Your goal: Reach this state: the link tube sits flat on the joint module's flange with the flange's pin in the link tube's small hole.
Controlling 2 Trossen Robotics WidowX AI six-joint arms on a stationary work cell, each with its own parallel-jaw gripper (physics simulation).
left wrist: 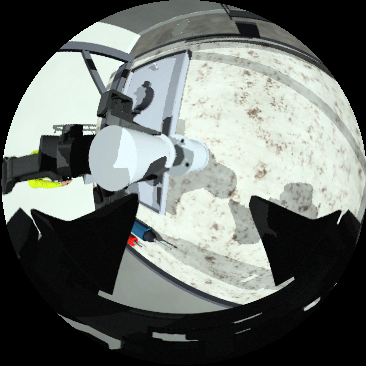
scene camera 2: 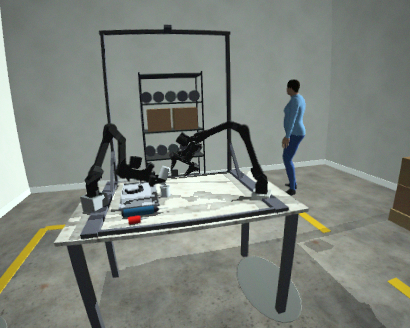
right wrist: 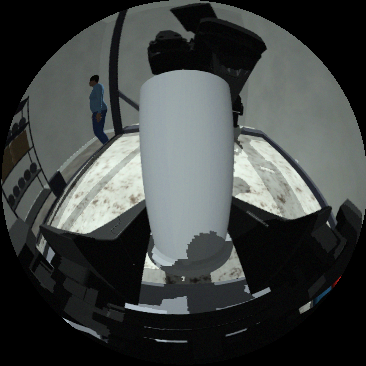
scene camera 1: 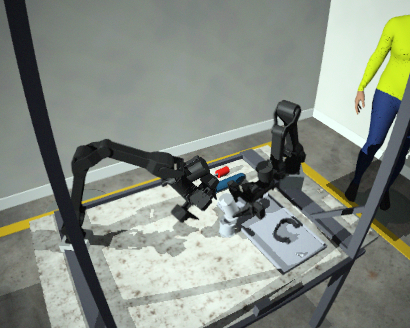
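Where they show: left gripper, fingertip midpoint: (left wrist: 196, 200) (scene camera 2: 177, 173) (scene camera 1: 207, 209); right gripper, fingertip midpoint: (left wrist: 157, 155) (scene camera 2: 165, 179) (right wrist: 186, 201) (scene camera 1: 227, 212); left arm's base at its link origin: (scene camera 2: 261, 191); right arm's base at its link origin: (scene camera 2: 93, 194) (scene camera 1: 291, 169).
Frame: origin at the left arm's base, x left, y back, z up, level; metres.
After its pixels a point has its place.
Note:
The pale grey link tube (scene camera 1: 226, 204) @[x 0.118, y -0.540, z 0.135 m] (scene camera 2: 165, 172) @[x 0.165, y -0.528, z 0.118 m] (left wrist: 125, 157) @[x 0.128, y -0.525, z 0.134 m] (right wrist: 187, 150) @[x 0.162, y -0.564, z 0.118 m] is tilted, its lower end over the white joint module (scene camera 1: 228, 228) @[x 0.125, y -0.553, z 0.010 m] (scene camera 2: 165, 191) @[x 0.174, y -0.532, z 0.002 m] (left wrist: 200, 152) @[x 0.128, y -0.533, z -0.006 m], which stands on the table beside the tray. In the left wrist view the tube's rim covers part of the flange; pin and small hole cannot be made out, nor whether the two parts touch. My right gripper (scene camera 1: 237, 201) (right wrist: 186, 201) @[x 0.149, y -0.546, z 0.067 m] is shut on the link tube, one finger on each side. My left gripper (scene camera 1: 196, 207) (scene camera 2: 183, 170) @[x 0.120, y -0.475, z 0.102 m] (left wrist: 196, 200) @[x 0.120, y -0.475, z 0.102 m] is open and empty, above the table beside the tube.
The grey tray (scene camera 1: 310, 252) @[x 0.070, y -0.863, z -0.030 m] (left wrist: 176, 92) @[x 0.083, y -0.665, z -0.019 m] holds a dark C-shaped part (scene camera 1: 279, 231) (left wrist: 146, 97). A blue tool (scene camera 1: 231, 181) (scene camera 2: 140, 211) @[x 0.434, y -0.518, z -0.006 m] (left wrist: 142, 231) @[x 0.368, y -0.491, z -0.001 m] and a red tool (scene camera 1: 222, 171) @[x 0.488, y -0.504, z -0.005 m] (scene camera 2: 134, 219) @[x 0.512, y -0.494, z -0.007 m] (left wrist: 132, 240) @[x 0.476, y -0.487, z -0.013 m] lie near the table's edge, beyond the tray in scene camera 1.

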